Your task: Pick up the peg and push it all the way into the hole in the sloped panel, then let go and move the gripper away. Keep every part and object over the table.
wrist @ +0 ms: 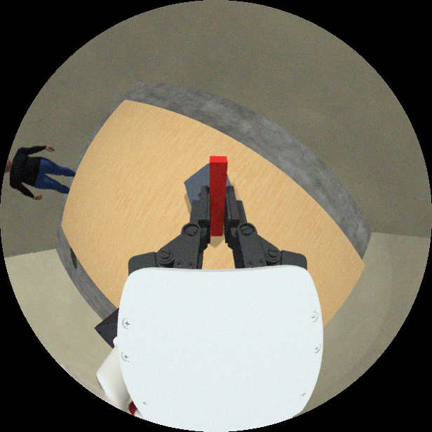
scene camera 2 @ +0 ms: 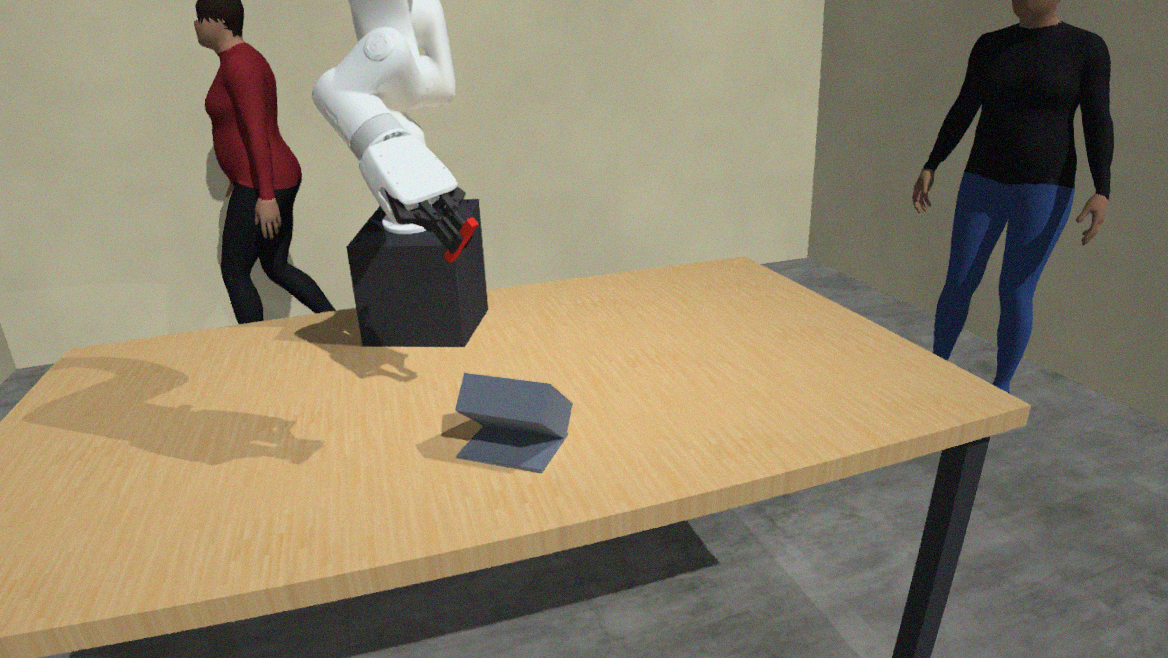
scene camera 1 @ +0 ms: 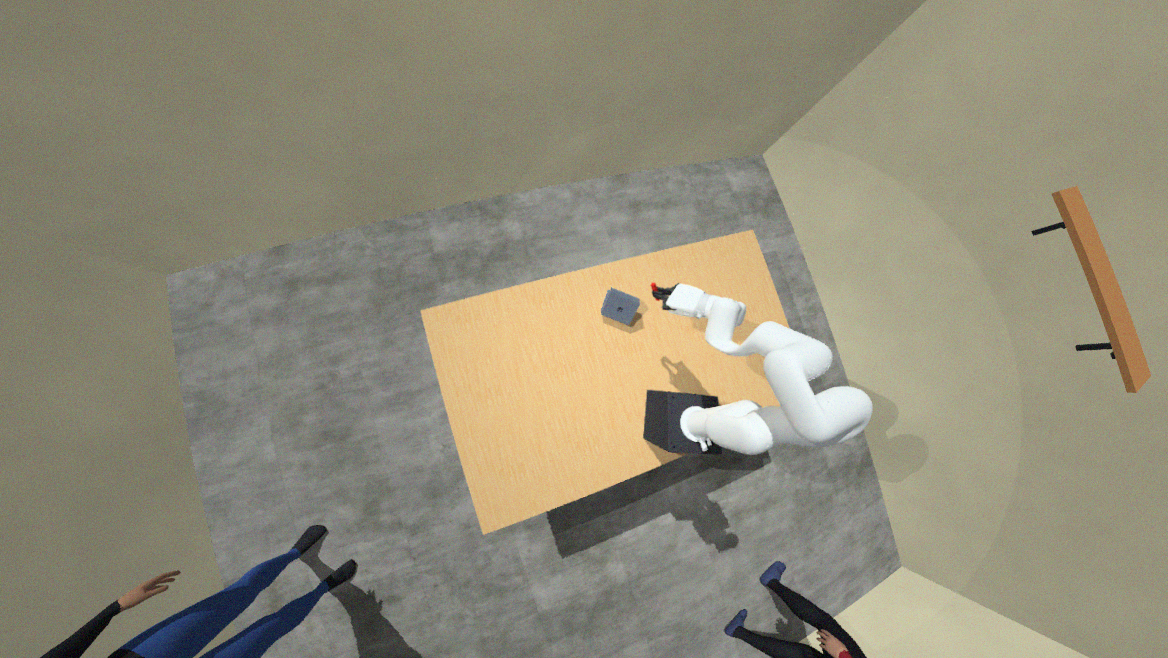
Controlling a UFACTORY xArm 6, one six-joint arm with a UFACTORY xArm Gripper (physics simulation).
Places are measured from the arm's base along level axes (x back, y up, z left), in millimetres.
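Pixels of known places: gripper, fingertip midpoint: (scene camera 2: 463,244) (scene camera 1: 654,291); arm's base, origin of the base link: (scene camera 1: 695,424).
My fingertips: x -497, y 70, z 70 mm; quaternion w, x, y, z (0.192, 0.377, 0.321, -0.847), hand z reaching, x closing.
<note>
Ahead of a thing's pixels: the offset from my fingertips to its top centre. Level surfaces: height alone.
The red peg @[dz -3, dx +3, dy +38 mm] (scene camera 1: 653,286) (scene camera 2: 468,232) (wrist: 218,195) is a square bar, held crosswise between the black fingers of my gripper (scene camera 2: 456,237) (wrist: 216,198). My gripper is shut on the peg, high above the table. In scene camera 2 the peg slants, with its upper end to the right. The blue-grey sloped panel @[dz +48, dx -14, dy -185 mm] (scene camera 1: 620,306) (scene camera 2: 513,404) (wrist: 198,181) stands on the table. In scene camera 1 a dark hole shows in its face, and the peg is to the right of it, apart from it. In the wrist view the peg and fingers hide part of the panel; the hole does not show there.
The wooden table @[dy -298 mm] (scene camera 1: 523,384) (scene camera 2: 735,359) (wrist: 130,165) carries the panel. The black base block (scene camera 1: 663,420) (scene camera 2: 416,294) of the arm stands at one table edge. The table's far long edge in scene camera 1 runs behind the panel. Two people stand on the floor beyond the table.
</note>
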